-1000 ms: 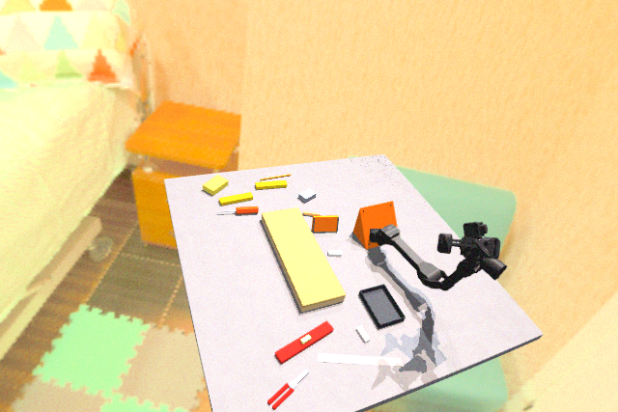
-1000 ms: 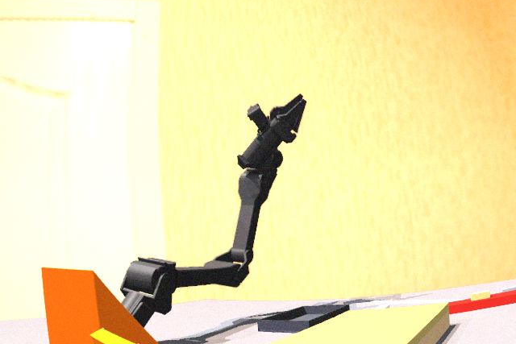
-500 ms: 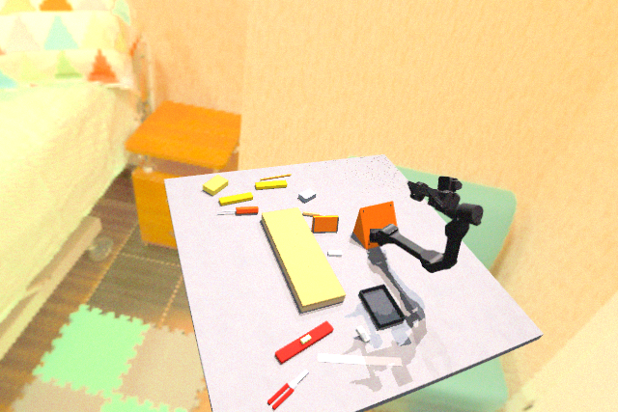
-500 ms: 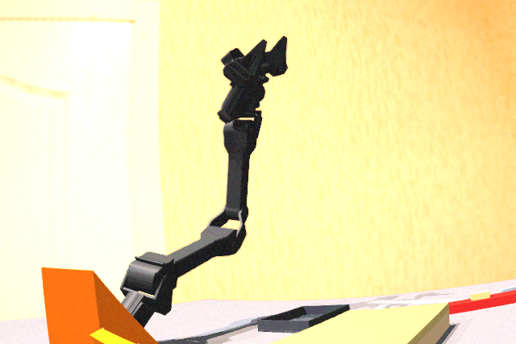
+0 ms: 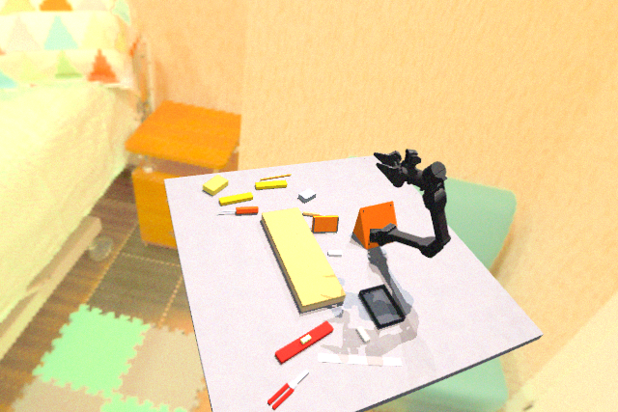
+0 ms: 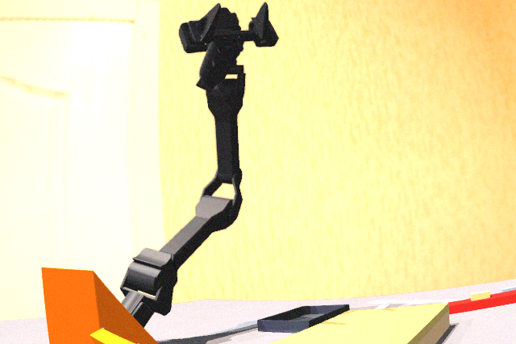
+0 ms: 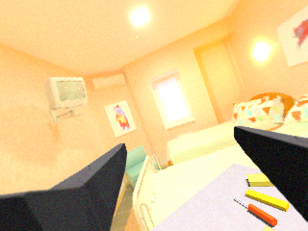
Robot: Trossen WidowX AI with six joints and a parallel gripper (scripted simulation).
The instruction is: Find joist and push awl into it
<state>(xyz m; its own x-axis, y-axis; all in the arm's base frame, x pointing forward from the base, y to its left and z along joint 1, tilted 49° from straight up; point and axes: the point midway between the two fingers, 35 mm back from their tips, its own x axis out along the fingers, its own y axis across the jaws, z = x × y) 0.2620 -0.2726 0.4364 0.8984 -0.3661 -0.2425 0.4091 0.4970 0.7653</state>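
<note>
The orange stud finder lies 55 cm below my gripper tip and 28 cm to the right of it. Round my gripper tip: awl 57 cm below, 34 cm to the right, 1 cm behind; red level 56 cm below, 28 cm to the left, 25 cm ahead; dark tray 56 cm below, 21 cm to the left, 9 cm behind.
</note>
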